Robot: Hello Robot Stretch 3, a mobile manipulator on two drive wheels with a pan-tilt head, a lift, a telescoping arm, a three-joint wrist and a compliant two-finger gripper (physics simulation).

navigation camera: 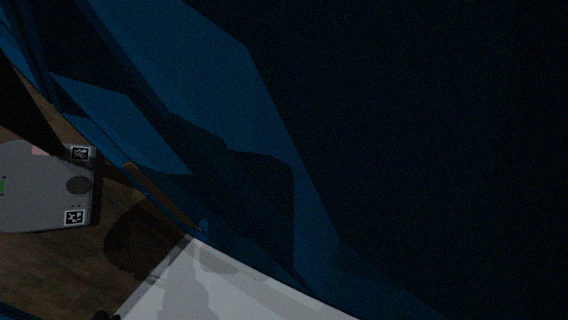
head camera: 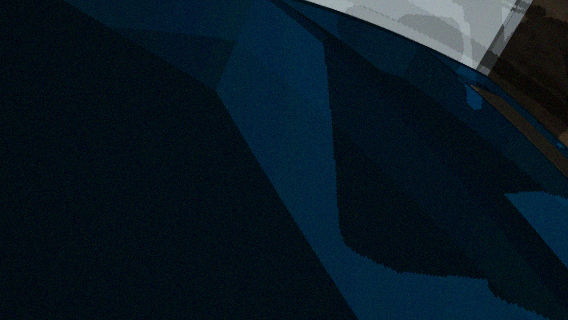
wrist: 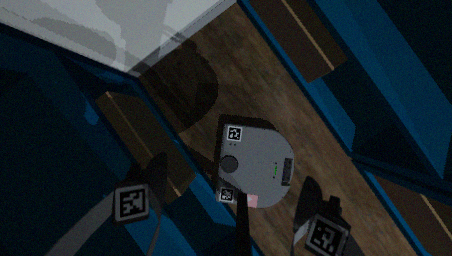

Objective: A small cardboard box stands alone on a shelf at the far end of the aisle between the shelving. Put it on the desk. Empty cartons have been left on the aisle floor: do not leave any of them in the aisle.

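Seen in the pictures: gripper, fingertip midpoint: (wrist: 232, 182); robot's base, link origin: (navigation camera: 78, 183) (wrist: 231, 157).
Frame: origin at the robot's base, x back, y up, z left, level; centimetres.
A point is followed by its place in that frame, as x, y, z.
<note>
My gripper (wrist: 232, 182) {2.2, 91.6, -14.3} is open in the wrist view, its two fingers wide apart with nothing between them. It hangs above my own grey base and the left shelving. Blue shelving (head camera: 280, 165) {-46.1, 99.1, -3.0} (navigation camera: 280, 125) {-30.9, 99.1, 16.3} (wrist: 400, 75) fills much of the head and navigation views, very close and dark. The small cardboard box cannot be made out in these views. The desk and the empty cartons on the aisle floor do not show either.
My base (navigation camera: 40, 190) {10.0, 16.0, -1.8} (wrist: 257, 150) {10.5, 16.0, -7.3} stands on the wooden aisle floor (navigation camera: 45, 265) {8.6, 0.1, -35.1} (wrist: 295, 125) {28.4, 0.0, -19.6} between two shelving rows. A pale wall (head camera: 430, 22) {-48.1, 46.9, -39.2} (navigation camera: 240, 290) {-46.4, 65.7, -40.8} (wrist: 75, 30) {-48.3, 47.8, -39.0} closes the aisle. Brown boxes (wrist: 145, 140) {-30.5, 32.4, -7.7} (wrist: 292, 42) {18.0, 21.3, -51.0} (wrist: 425, 205) {66.5, 33.4, 1.5} sit on low shelves on both sides.
</note>
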